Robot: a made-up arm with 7 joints. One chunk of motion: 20 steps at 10 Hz.
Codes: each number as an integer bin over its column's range. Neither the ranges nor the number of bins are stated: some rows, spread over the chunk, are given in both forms.
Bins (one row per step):
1: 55 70 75 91 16 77
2: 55 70 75 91 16 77
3: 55 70 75 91 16 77
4: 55 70 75 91 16 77
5: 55 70 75 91 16 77
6: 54 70 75 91 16 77
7: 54 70 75 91 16 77
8: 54 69 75 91 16 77
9: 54 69 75 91 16 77
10: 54 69 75 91 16 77
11: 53 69 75 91 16 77
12: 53 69 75 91 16 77
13: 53 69 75 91 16 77
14: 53 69 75 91 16 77
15: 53 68 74 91 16 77
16: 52 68 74 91 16 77
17: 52 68 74 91 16 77
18: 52 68 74 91 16 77
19: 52 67 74 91 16 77
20: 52 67 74 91 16 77
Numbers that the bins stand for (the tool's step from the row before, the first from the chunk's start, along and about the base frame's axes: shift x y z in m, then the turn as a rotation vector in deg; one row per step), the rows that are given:
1: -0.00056 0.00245 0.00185 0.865 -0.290 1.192
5: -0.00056 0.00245 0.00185 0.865 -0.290 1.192
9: -0.00118 0.00209 0.00185 0.865 -0.290 1.192
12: -0.00181 0.00209 0.00185 0.865 -0.290 1.192
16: -0.00243 0.00173 0.00138 0.865 -0.290 1.192
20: -0.00243 0.00136 0.00138 0.865 -0.290 1.192
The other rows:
2: -0.00056 0.00245 0.00185 0.865 -0.290 1.192
3: -0.00056 0.00245 0.00185 0.865 -0.290 1.192
4: -0.00056 0.00245 0.00185 0.865 -0.290 1.192
6: -0.00118 0.00245 0.00185 0.865 -0.290 1.192
7: -0.00118 0.00245 0.00185 0.865 -0.290 1.192
8: -0.00118 0.00209 0.00185 0.865 -0.290 1.192
10: -0.00118 0.00209 0.00185 0.865 -0.290 1.192
11: -0.00181 0.00209 0.00185 0.865 -0.290 1.192
13: -0.00181 0.00209 0.00185 0.865 -0.290 1.192
14: -0.00181 0.00209 0.00185 0.865 -0.290 1.192
15: -0.00181 0.00173 0.00138 0.865 -0.290 1.192
17: -0.00243 0.00173 0.00138 0.865 -0.290 1.192
18: -0.00243 0.00173 0.00138 0.865 -0.290 1.192
19: -0.00243 0.00136 0.00138 0.865 -0.290 1.192

